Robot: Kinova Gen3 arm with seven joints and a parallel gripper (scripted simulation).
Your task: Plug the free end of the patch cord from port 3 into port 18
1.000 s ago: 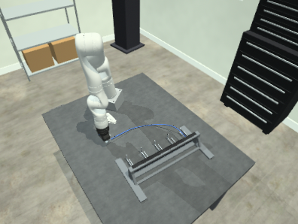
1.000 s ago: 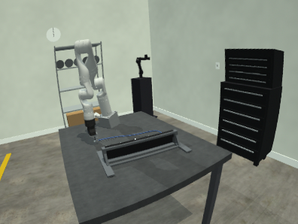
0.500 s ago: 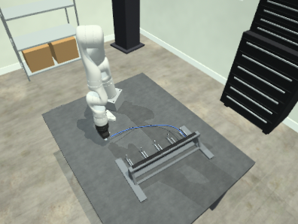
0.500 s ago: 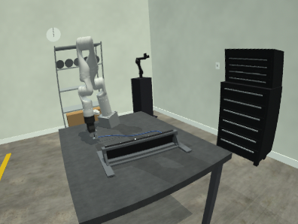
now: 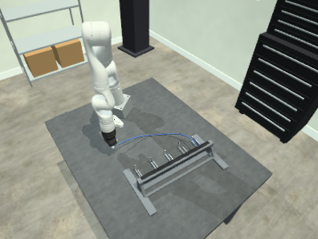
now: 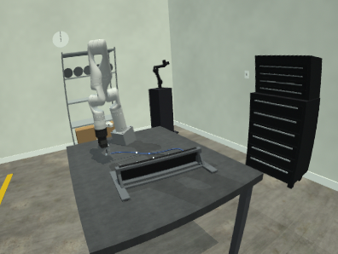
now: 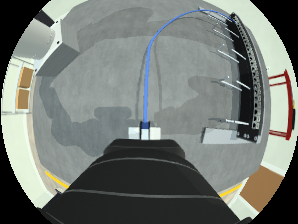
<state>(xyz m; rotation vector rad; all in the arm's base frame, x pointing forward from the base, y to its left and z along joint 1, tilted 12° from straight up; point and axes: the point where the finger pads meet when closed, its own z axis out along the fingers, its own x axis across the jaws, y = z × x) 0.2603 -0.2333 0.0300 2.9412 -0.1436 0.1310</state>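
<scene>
The plug lies 10 mm to the right of my hand and 10 mm below it.
</scene>
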